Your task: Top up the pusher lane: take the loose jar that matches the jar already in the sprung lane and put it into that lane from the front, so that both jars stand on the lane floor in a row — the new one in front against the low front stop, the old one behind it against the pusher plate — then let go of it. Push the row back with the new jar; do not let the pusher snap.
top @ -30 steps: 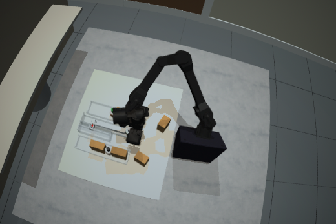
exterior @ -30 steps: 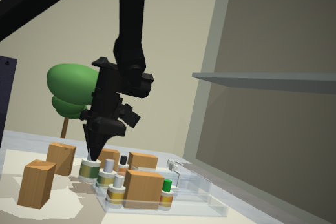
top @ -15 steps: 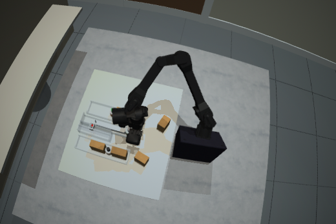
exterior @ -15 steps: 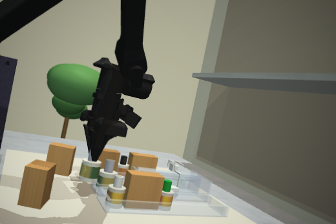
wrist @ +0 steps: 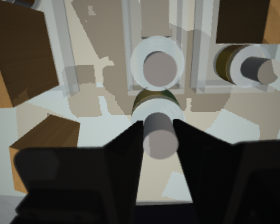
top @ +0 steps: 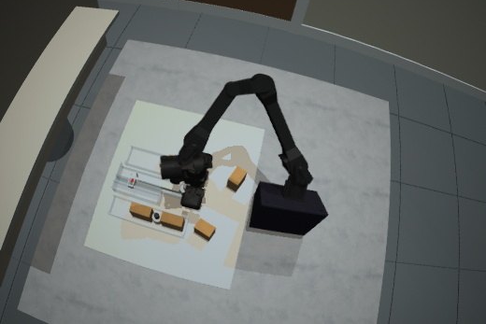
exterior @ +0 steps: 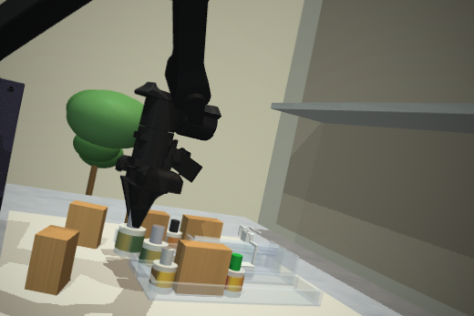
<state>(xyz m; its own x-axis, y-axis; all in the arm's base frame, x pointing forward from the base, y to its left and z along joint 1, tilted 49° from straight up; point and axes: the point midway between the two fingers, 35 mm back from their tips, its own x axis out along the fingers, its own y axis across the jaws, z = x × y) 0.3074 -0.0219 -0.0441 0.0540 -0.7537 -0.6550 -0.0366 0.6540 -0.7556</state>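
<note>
The clear sprung lane lies 19 cm ahead of my gripper tip, 3 cm to the left of it and 5 cm below it. The rest, counted from my gripper tip: red mark (23 cm ahead, 4 cm to the left).
</note>
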